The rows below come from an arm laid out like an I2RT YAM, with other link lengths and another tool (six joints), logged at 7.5 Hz.
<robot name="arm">
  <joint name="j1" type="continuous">
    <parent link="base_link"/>
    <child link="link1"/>
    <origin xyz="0 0 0.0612" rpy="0 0 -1.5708"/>
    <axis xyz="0 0 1"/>
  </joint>
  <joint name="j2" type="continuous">
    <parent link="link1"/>
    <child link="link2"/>
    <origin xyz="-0.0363 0.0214 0.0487" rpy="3.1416 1.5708 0"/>
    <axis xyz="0 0 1"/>
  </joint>
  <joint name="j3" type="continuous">
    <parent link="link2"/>
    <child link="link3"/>
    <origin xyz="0 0.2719 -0.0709" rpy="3.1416 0 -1.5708"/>
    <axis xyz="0 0 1"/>
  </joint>
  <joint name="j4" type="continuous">
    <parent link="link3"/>
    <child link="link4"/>
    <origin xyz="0.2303 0.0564 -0.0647" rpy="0 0 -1.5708"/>
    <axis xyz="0 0 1"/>
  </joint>
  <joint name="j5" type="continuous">
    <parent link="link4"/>
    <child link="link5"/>
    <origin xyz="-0.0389 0.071 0.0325" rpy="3.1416 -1.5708 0"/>
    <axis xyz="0 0 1"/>
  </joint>
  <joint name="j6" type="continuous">
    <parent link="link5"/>
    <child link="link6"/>
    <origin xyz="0 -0.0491 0.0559" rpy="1.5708 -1.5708 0"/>
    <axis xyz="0 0 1"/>
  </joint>
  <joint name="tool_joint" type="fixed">
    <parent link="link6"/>
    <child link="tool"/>
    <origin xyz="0.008 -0.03 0.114" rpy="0 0.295 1.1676"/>
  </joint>
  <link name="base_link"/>
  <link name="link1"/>
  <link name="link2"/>
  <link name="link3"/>
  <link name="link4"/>
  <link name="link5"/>
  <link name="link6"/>
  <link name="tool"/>
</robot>
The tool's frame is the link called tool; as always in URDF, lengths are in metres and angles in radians. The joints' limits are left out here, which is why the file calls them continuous.
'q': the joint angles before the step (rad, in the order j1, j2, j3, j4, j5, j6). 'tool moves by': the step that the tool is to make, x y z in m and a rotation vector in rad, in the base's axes. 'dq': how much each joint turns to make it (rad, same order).
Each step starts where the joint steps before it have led.
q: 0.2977 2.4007 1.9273 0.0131 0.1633 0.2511
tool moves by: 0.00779 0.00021 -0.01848 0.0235 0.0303 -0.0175
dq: -0.0047 0.0646 0.0688 -0.0318 -0.0029 0.0341
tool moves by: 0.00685 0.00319 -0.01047 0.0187 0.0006 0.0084
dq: -0.0031 0.0412 0.0348 0.0096 -0.0186 0.0107
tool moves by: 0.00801 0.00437 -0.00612 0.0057 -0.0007 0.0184
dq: -0.0019 0.0441 0.0592 -0.0121 -0.0204 -0.0048
